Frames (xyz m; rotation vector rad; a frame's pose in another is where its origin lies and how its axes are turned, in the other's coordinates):
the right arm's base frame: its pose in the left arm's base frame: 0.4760 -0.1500 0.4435 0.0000 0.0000 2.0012
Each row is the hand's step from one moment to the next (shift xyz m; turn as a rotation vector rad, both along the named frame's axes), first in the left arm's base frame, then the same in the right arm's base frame.
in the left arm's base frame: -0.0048 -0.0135 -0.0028 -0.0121 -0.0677 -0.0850
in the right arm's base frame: -0.0103 0.0100 -0.0028 -0.0565 0.0392 -0.0850
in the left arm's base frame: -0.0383 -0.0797 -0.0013 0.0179 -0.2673 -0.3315
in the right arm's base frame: -0.0565 0.0681 -0.0013 -0.2504 0.0953 -0.3315
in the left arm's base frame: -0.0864 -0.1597 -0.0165 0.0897 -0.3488 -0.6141
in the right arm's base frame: -0.1091 0.1452 -0.0165 -0.3544 0.0640 -0.6141
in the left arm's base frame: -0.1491 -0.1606 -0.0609 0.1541 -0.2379 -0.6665
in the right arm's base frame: -0.0837 0.2025 -0.0609 -0.2805 -0.0408 -0.6665
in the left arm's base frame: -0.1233 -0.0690 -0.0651 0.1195 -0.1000 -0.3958
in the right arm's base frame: -0.0113 0.1408 -0.0651 -0.1407 -0.0669 -0.3958
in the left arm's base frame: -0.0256 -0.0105 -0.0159 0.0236 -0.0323 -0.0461
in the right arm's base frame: 0.0011 0.0276 -0.0159 -0.0392 -0.0080 -0.0461
